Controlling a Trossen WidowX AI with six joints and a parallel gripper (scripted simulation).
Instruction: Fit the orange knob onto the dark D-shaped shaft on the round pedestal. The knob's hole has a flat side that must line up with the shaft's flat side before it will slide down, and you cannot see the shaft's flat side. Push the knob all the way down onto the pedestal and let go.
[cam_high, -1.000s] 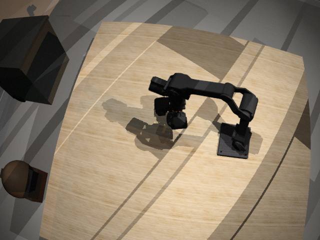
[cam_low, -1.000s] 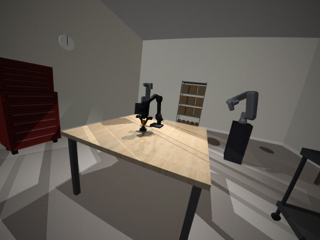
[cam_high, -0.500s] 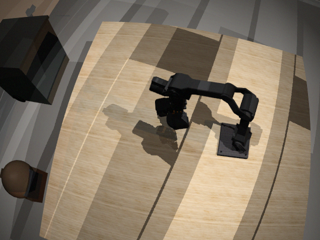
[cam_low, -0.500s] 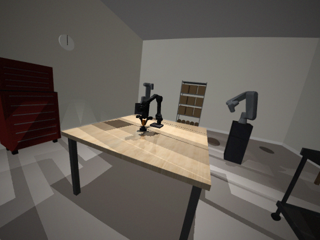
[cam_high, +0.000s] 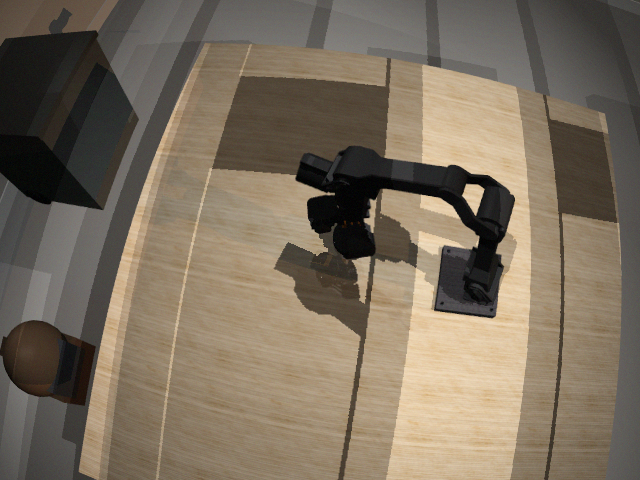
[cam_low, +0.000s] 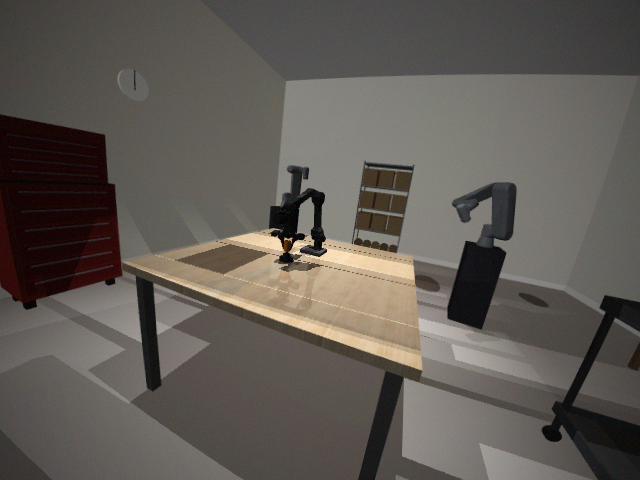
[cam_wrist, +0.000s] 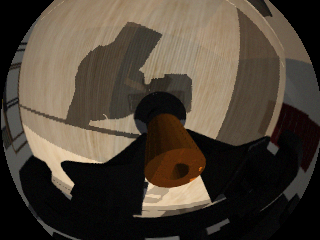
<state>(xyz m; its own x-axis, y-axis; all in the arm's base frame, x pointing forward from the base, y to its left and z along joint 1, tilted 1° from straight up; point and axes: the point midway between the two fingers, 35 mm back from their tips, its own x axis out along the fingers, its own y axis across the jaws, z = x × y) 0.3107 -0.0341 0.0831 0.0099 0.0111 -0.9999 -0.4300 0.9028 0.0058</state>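
Now: the dark round pedestal 40 mm below my gripper tip. The rest, counted from my gripper tip: orange knob (20 mm above).
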